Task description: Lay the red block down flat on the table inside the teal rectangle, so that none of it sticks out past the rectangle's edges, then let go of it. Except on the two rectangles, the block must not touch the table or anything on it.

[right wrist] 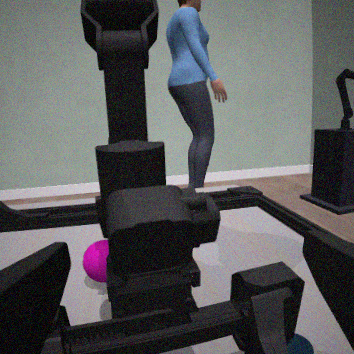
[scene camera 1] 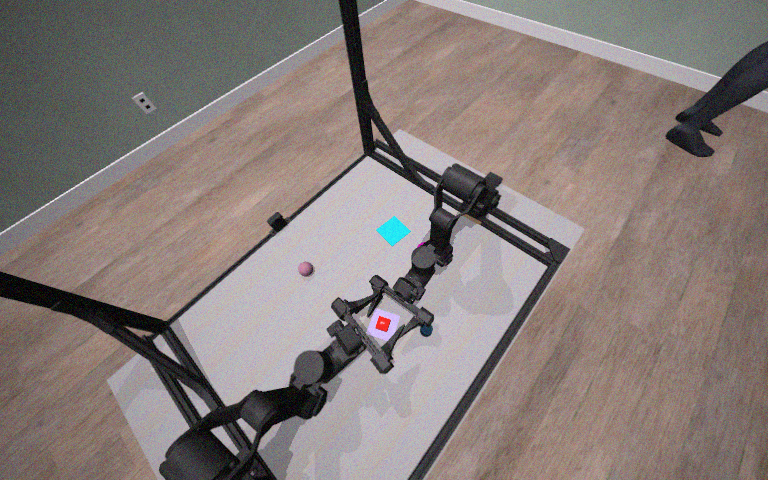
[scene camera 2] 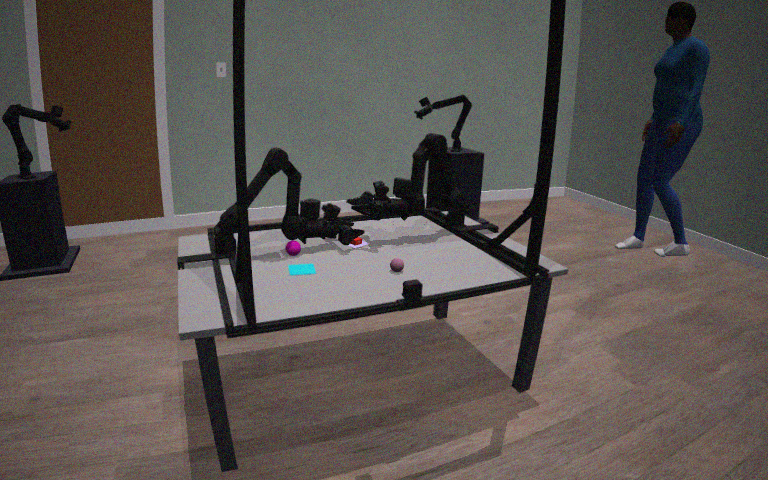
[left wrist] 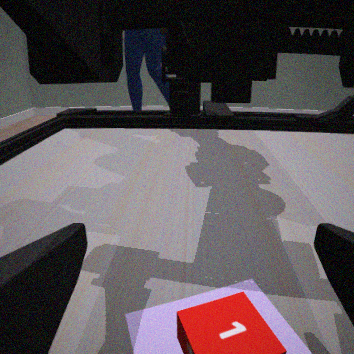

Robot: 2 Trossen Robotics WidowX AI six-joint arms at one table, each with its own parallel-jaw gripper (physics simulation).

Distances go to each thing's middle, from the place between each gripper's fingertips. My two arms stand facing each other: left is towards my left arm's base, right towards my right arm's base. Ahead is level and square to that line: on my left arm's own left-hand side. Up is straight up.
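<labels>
The magenta ball [right wrist: 94, 259] is 220 mm to the left of my right hand, 50 mm behind it and 120 mm below it. You'd find the lilac rectangle [left wrist: 157, 322] 20 mm to the right of my right hand, 20 mm behind it and 140 mm below it. With the red block [left wrist: 231, 317], my right gripper is 20 mm past it, 20 mm to the left of it and 130 mm above it.
From my left hand, the magenta ball is 260 mm to the left, 30 mm below and 40 mm behind. The lilac rectangle is 10 mm behind my left hand, 20 mm to the left of it and 50 mm below it, while the red block is 20 mm to the left of that same left hand, 10 mm behind it and 40 mm below it.
</labels>
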